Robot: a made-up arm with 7 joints.
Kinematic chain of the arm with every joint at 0, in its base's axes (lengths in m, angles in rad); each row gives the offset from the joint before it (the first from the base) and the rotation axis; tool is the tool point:
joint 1: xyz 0 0 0.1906 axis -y
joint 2: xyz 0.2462 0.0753 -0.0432 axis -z
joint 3: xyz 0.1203 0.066 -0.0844 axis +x
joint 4: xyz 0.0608 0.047 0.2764 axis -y
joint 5: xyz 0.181 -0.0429 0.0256 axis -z
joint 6: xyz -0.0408 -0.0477 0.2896 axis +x
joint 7: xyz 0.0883 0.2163 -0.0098 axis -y
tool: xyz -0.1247 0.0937 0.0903
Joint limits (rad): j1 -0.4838..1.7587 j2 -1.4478..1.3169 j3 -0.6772..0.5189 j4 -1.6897..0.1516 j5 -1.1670..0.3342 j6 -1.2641..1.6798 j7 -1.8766..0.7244
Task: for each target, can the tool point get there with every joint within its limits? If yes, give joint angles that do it. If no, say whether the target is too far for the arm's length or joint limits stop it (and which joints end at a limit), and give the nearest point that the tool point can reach.
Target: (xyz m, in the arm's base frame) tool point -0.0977 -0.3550 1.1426
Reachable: yes | joints 1.0341 0.6005 0.2191 -0.6289 0.1448 1.0079 -0.3380
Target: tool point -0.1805 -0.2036 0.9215
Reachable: yes | joints 1.5487 0.9608 0.1379 -1.5383 -0.3777 -0.0570 0.3932
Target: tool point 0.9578 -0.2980 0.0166
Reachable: yes | joints -0.0893 0.7197 0.4032 -1.5448 -0.0981 0.6904 -1.5714
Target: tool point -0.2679 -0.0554 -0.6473
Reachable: no: joint limits stop it (at a limit: joint 1, joint 2, joint 3, joint 4, joint 5) | nearest point -0.2858 0.2717 -0.3034 | short by 0.475 m
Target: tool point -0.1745 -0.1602 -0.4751
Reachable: no: joint limits stop it (at a limit: joint 1, joint 2, joint 3, joint 4, joint 5, joint 7) | nearest point 0.2032 -0.2003 -0.3314 | short by 0.406 m
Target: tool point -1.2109 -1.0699 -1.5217
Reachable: no: too far | nearest point -0.5392 -0.4520 -0.1127 | short by 1.679 m
